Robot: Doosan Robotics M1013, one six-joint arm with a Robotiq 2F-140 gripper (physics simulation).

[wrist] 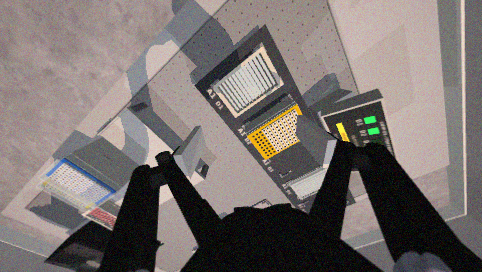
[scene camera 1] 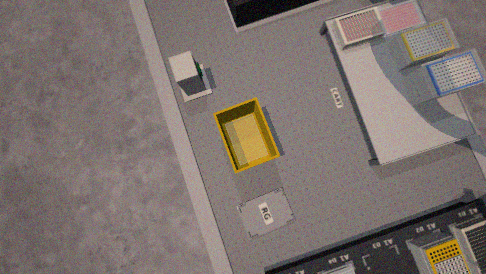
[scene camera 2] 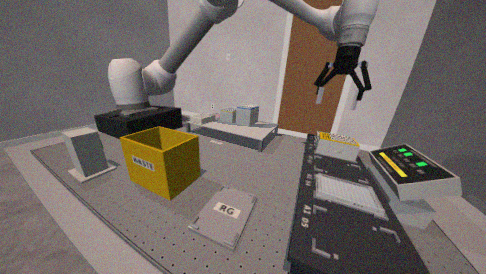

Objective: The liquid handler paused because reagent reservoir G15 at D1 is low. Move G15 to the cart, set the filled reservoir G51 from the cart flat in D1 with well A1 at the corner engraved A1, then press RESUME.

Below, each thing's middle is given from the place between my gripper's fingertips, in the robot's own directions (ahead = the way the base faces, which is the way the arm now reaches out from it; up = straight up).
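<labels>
Clear well plate (scene camera 2: 354, 195): my hand 34 cm to the left of it, 4 cm short of it, 15 cm above it. Counted from my hand: yellow waste bin (scene camera 2: 165, 161), 46 cm to the right, 42 cm behind, 15 cm below; block with green button (scene camera 2: 84, 145), 57 cm to the right, 64 cm behind, 16 cm below; RG pad (scene camera 2: 222, 220), far to the right, a good way behind, a good way below.
</labels>
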